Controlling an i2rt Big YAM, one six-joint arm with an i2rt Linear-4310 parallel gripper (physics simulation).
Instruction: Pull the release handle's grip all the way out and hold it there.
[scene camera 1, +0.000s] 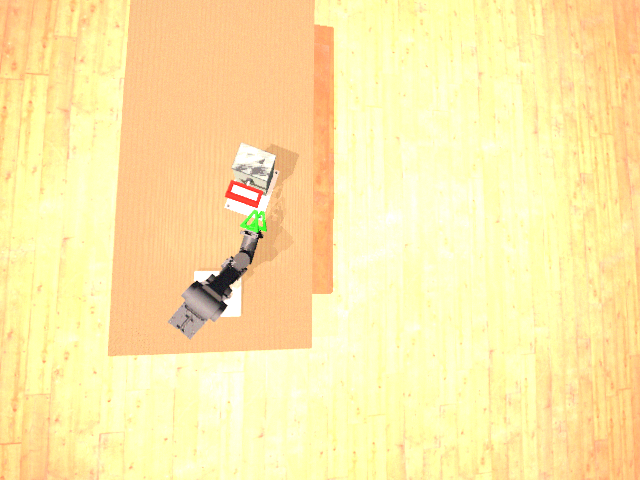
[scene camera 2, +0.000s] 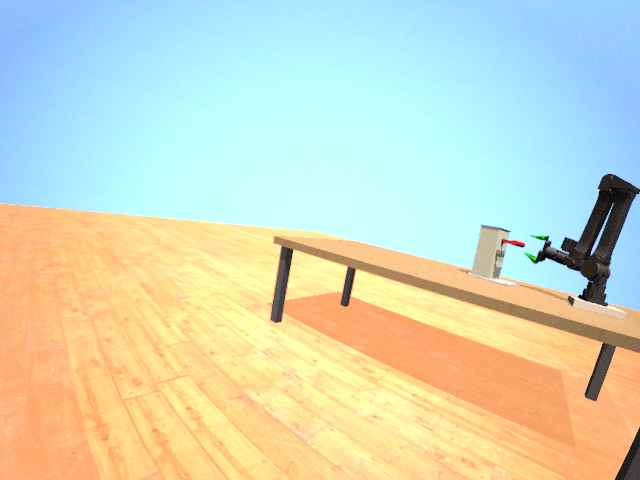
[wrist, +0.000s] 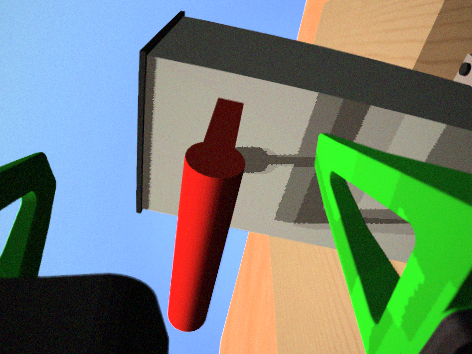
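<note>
The release handle is a red frame whose round grip (scene camera 1: 242, 200) (scene camera 2: 519, 244) (wrist: 201, 245) stands out in front of the upper face of a tall grey housing (scene camera 1: 254, 157) (scene camera 2: 488, 252) (wrist: 185, 100). My gripper (scene camera 1: 258, 212) (scene camera 2: 528, 244) (wrist: 184, 157) is open, with green fingers, and holds nothing. In scene camera 2 its fingertips are one above the other, a short gap in front of the grip and at about its height. In the wrist view the grip shows between the two fingers, apart from both. The handle's stem is mostly hidden behind the grip there.
The housing stands on a white base plate (scene camera 1: 235, 207) (scene camera 2: 508, 282) fixed on the wooden table (scene camera 1: 206, 77) (scene camera 2: 361, 258). The arm's white mounting plate (scene camera 1: 233, 305) (scene camera 2: 599, 308) is at the near end of the table. The table's long edge runs to the right of the housing in scene camera 1.
</note>
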